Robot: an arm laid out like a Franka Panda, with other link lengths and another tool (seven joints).
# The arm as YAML. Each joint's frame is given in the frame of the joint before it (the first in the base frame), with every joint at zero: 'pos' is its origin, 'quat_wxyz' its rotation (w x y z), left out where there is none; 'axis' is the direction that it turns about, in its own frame. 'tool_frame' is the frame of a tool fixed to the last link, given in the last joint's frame.
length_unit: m
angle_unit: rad
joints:
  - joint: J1
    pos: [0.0, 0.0, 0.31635]
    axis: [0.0, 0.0, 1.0]
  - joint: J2
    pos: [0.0, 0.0, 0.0]
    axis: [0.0, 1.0, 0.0]
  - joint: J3
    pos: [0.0, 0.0, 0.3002]
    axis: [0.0, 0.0, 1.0]
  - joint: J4
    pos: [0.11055, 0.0, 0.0]
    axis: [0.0, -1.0, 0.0]
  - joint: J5
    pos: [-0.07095, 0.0, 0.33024]
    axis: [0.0, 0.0, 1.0]
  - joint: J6
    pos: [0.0, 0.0, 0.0]
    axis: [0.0, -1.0, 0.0]
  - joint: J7
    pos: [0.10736, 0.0, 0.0]
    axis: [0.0, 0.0, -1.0]
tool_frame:
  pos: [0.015, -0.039, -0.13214]
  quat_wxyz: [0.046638, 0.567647, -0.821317, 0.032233]
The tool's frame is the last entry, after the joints.
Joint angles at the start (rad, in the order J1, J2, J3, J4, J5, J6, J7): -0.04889, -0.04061, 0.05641, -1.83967, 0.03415, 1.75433, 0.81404
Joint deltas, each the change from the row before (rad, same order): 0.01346, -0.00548, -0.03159, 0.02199, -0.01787, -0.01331, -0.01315; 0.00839, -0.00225, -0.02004, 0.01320, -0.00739, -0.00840, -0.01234; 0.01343, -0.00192, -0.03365, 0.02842, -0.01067, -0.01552, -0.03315; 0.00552, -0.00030, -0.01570, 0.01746, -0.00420, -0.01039, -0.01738; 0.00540, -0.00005, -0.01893, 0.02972, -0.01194, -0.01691, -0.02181; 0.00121, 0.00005, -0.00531, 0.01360, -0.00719, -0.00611, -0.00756; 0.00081, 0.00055, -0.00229, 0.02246, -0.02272, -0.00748, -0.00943; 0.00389, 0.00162, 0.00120, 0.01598, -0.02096, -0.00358, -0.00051; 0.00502, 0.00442, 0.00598, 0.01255, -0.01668, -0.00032, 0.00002; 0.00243, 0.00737, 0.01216, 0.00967, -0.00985, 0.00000, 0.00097; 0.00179, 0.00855, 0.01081, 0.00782, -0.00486, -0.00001, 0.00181
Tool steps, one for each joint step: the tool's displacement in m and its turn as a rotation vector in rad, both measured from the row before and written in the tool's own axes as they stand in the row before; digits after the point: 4 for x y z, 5 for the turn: 0.0060, -0.0105, -0.0113, 0.01986, -0.00733, 0.00334; 0.0035, -0.0066, -0.0060, 0.00861, -0.00416, -0.00119; 0.0054, -0.0119, -0.0116, 0.01560, -0.00987, -0.01306; 0.0029, -0.0059, -0.0065, 0.00707, -0.00507, -0.00699; 0.0045, -0.0086, -0.0112, 0.01660, -0.00614, -0.00764; 0.0016, -0.0032, -0.0053, 0.01002, -0.00313, -0.00289; 0.0015, -0.0042, -0.0095, 0.02767, -0.00160, -0.00654; -0.0006, -0.0009, -0.0068, 0.02427, 0.00058, -0.00420; -0.0036, 0.0019, -0.0045, 0.02003, 0.00064, -0.00981; -0.0059, 0.0043, -0.0019, 0.01202, 0.00172, -0.01308; -0.0059, 0.0041, -0.0002, 0.00577, 0.00196, -0.01071
